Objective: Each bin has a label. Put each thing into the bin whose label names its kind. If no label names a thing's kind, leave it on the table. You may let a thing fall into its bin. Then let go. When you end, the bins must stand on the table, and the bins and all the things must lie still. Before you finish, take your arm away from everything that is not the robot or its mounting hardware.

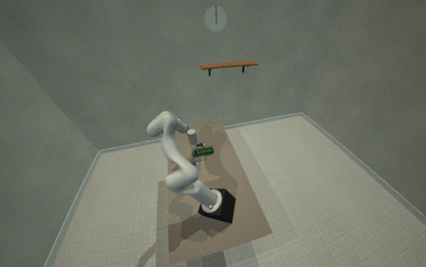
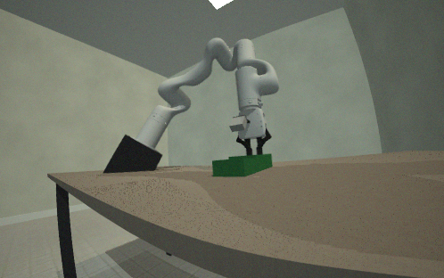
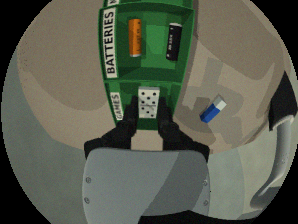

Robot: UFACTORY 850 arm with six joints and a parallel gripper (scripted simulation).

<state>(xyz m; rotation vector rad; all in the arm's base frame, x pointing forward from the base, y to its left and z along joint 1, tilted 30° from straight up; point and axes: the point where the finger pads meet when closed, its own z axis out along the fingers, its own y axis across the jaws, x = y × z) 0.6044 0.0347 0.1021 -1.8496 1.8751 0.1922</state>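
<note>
Now: hand 2 cm above the white domino. The rest, counted from my hand: orange battery: 2 cm ahead, 8 cm to the right, 4 cm below; then yellow die: 4 cm below; then black battery: 2 cm behind, 9 cm to the right, 4 cm below.
</note>
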